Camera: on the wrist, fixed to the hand. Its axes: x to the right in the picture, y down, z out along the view.
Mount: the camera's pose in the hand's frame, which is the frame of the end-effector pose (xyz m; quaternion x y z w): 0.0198 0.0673 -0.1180 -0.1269 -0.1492 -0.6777 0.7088
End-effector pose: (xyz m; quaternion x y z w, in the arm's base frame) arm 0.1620 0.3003 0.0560 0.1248 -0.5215 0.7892 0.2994
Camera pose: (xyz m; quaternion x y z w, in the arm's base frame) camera 0.1194 0.3944 -0.0344 0.5216 -0.4299 0.2717 0.6851
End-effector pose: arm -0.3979 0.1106 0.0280 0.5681 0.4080 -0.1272 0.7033
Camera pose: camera -0.3928 0.2445 0.0580 0.0179 0.5854 -0.5998 0.5452
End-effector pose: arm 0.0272 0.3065 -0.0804 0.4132 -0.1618 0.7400 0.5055
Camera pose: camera -0.0879 0.3668 -0.1246 0.4488 -0.0040 0.0997 0.8881
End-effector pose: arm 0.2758 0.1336 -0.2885 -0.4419 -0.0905 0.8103 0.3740
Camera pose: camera 0.3264 0.0781 -0.4034 -0.1785 -0.5223 0.3753 0.7447
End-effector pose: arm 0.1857 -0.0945 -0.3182 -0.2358 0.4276 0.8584 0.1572
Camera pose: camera 0.1693 -0.2279 -0.3462 -0.3488 0.0109 0.5913 0.7270
